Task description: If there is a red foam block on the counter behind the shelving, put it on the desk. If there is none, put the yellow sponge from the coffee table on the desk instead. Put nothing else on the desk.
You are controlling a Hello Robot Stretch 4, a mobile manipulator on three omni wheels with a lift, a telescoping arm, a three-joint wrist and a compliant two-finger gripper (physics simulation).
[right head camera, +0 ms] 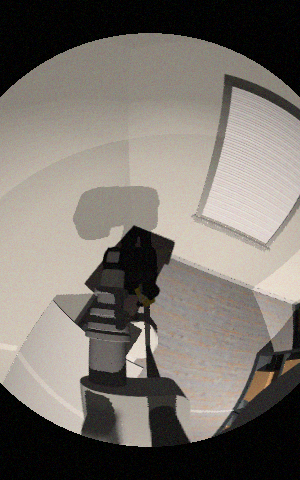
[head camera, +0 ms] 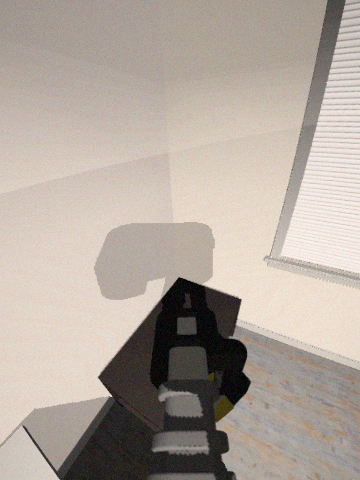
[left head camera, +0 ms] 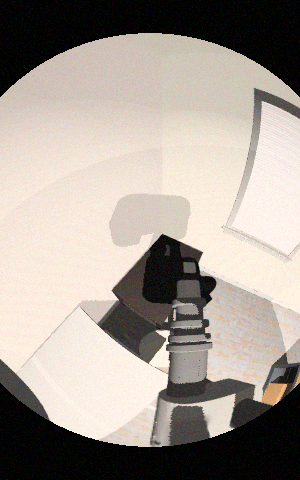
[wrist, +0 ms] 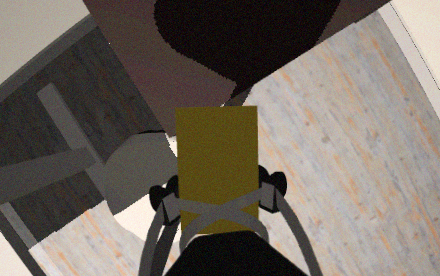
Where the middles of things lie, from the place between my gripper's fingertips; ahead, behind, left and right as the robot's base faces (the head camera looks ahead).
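That yellow sponge [wrist: 217, 147] I can see is 20 mm above my hand, 20 mm ahead of it, and 10 mm to the left of it.
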